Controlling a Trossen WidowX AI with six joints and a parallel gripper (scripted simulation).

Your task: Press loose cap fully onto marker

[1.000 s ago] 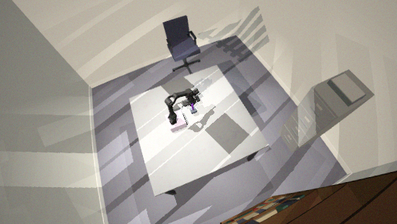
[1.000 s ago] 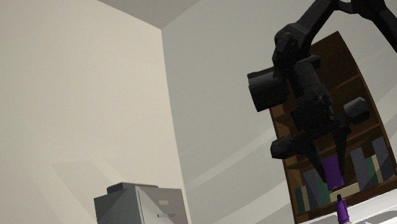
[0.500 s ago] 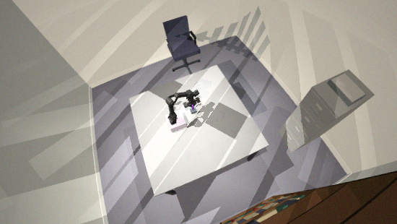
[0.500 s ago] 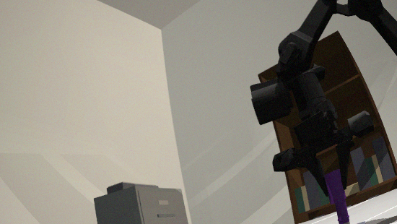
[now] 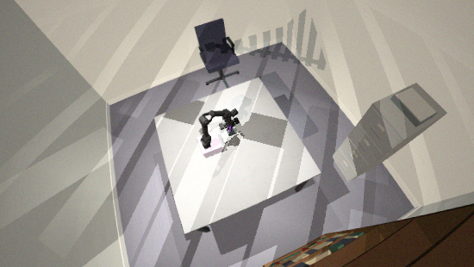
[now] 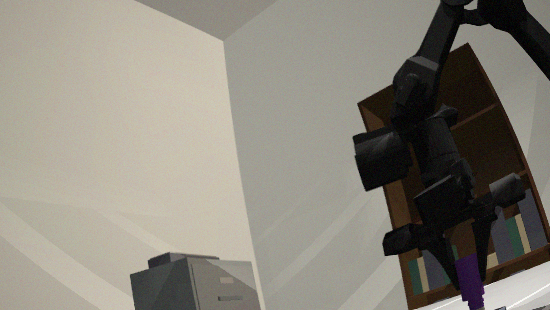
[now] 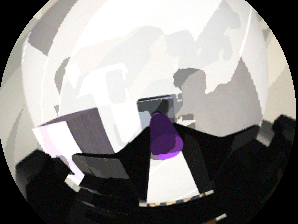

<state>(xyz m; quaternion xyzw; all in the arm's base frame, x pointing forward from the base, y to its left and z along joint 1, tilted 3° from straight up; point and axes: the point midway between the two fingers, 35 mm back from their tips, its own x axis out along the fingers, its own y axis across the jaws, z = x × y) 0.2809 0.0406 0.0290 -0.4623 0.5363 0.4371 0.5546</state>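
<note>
Now: the marker cap 10 mm above my gripper tip.
</note>
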